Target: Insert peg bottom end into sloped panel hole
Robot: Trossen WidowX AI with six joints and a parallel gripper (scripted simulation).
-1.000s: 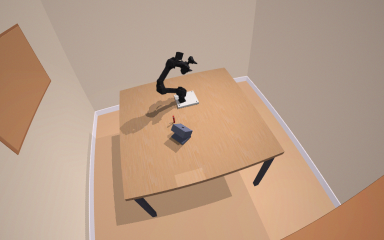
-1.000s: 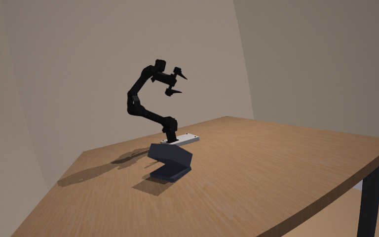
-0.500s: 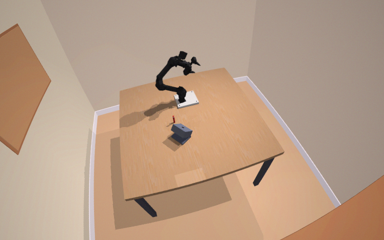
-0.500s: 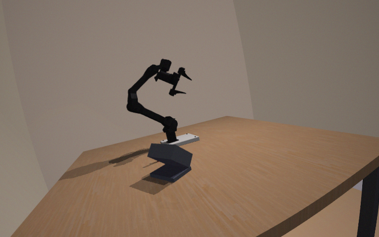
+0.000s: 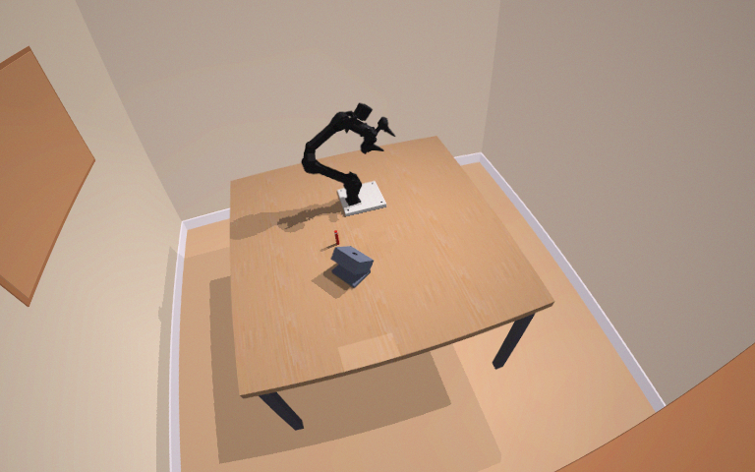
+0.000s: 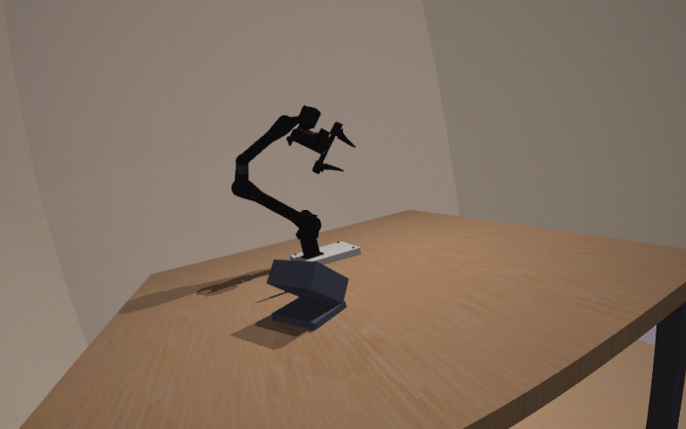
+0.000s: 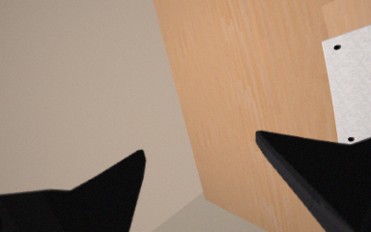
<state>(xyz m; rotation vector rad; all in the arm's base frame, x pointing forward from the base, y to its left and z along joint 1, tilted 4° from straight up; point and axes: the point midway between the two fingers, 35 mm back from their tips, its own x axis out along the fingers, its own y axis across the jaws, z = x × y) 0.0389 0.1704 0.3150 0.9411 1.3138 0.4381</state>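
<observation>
Now: the red peg 19 cm ahead of my gripper tip, 36 cm to the right of it and 26 cm below it. From my gripper tip the other things lie so: sloped panel (37 cm ahead, 35 cm to the right, 24 cm below).
</observation>
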